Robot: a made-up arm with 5 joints.
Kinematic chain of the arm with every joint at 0, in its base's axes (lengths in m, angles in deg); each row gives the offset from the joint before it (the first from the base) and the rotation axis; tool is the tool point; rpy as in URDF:
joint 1: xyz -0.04 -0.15 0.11 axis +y
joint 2: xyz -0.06 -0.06 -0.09 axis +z
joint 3: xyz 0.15 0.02 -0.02 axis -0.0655 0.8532 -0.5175
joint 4: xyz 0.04 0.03 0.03 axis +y
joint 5: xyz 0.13 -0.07 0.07 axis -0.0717 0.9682 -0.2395
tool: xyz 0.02 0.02 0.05 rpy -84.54 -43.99 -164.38
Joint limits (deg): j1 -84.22..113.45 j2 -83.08..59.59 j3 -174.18..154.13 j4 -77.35..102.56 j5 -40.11..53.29
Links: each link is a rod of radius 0.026 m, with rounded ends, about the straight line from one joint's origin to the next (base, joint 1, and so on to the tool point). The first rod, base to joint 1, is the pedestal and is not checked.
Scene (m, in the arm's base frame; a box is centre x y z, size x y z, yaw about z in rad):
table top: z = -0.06
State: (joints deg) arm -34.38 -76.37 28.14 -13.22 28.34
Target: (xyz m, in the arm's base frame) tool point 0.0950 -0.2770 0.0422
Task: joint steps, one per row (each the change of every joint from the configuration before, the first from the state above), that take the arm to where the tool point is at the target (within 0.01 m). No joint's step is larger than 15 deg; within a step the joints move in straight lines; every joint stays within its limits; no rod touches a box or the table.
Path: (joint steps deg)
1: -0.55 11.95 -13.67 -6.41 -5.41
2: -0.55 11.96 -13.67 -6.42 -5.40
3: -0.56 11.95 -13.66 -6.41 -5.41
4: -0.55 11.96 -13.67 -6.41 -5.40
5: -0.55 11.95 -13.67 -6.41 -5.41
6: -0.55 11.95 -13.67 -6.42 -5.41
7: -0.56 11.96 -13.67 -6.41 -5.40
8: -0.55 11.95 -13.67 -6.41 -5.41
9: -0.55 11.96 -13.66 -6.42 -5.40
10: -0.55 11.95 -13.67 -6.41 -5.41

